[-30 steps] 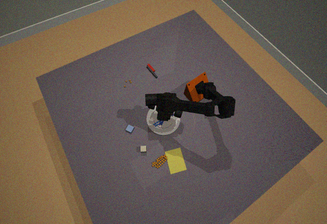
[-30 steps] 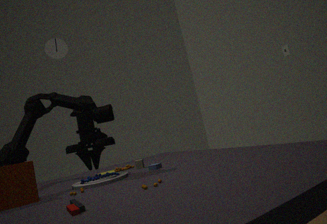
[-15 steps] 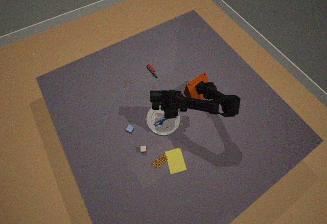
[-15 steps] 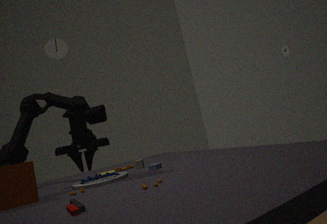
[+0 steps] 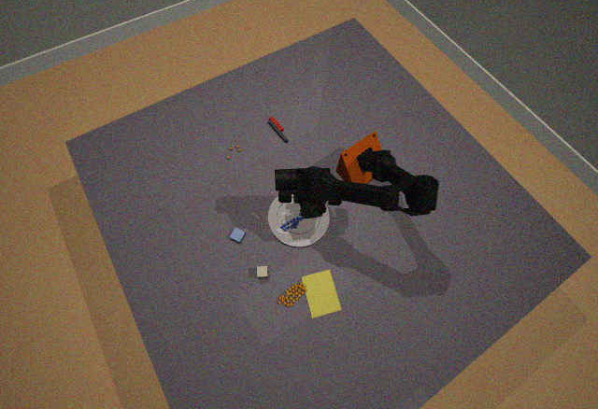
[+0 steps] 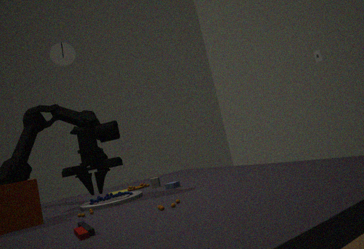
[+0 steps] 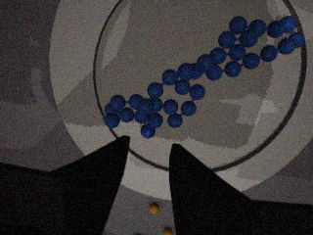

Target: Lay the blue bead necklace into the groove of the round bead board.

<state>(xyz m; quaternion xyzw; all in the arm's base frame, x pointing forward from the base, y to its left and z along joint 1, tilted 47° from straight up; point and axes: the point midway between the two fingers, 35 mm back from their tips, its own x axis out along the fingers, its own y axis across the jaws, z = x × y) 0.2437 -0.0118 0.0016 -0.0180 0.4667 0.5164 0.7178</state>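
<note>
Right now my gripper tip is 5 cm short of the round white bead board, 1 cm to the right of it and 3 cm above it. Round my gripper tip: cream cube: 24 cm ahead, 8 cm to the left, 2 cm below; then yellow sheet: 14 cm ahead, 24 cm to the left, 4 cm below; then light blue cube: 24 cm ahead, 6 cm to the right, 3 cm below.
</note>
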